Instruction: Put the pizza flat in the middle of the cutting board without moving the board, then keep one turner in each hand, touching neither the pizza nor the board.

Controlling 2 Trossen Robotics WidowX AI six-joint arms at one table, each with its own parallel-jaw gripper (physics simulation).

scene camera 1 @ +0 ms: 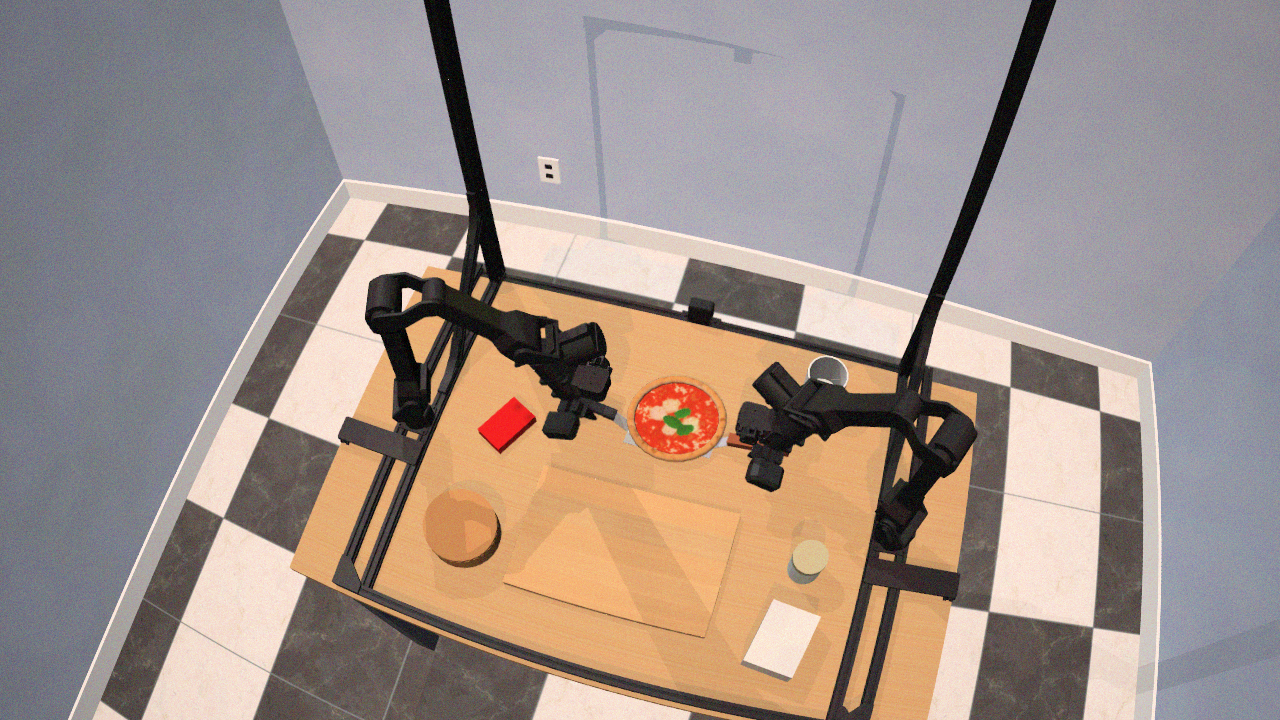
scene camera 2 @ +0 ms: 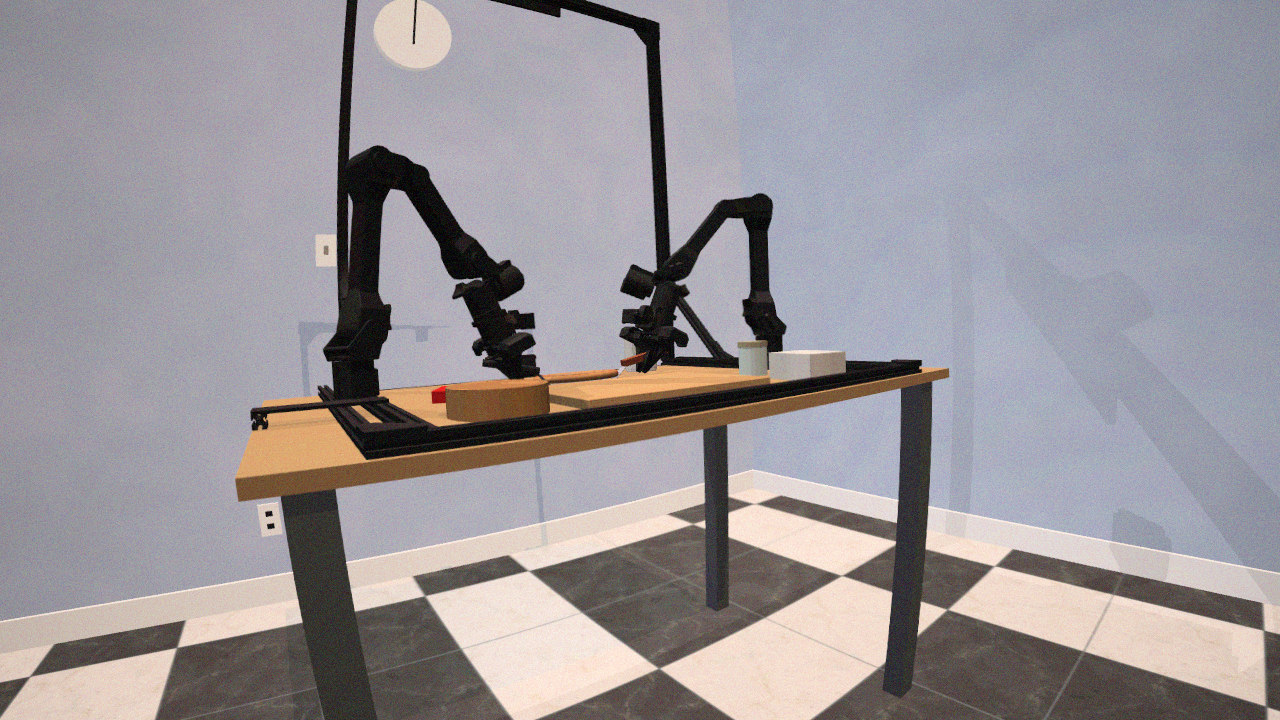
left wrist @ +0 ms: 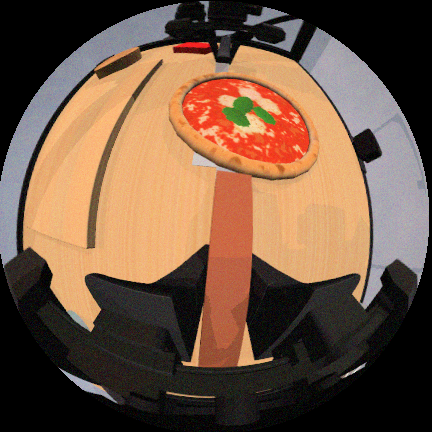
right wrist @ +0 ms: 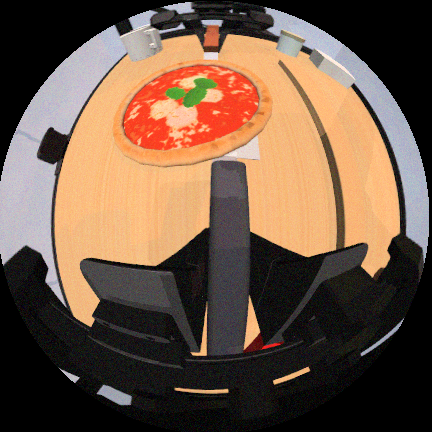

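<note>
The pizza lies face up behind the cutting board, apart from it in scene camera 1. My left gripper is shut on the red-brown handle of one turner. My right gripper is shut on the dark grey handle of the other turner. Both blades are mostly hidden under the pizza, from opposite sides, with small pale corners showing. Whether the pizza is raised off the table cannot be told.
A red block lies near the right arm. A round wooden piece stands left of the board. A lidded jar and a white box stand right of it. A white mug stands behind the left arm.
</note>
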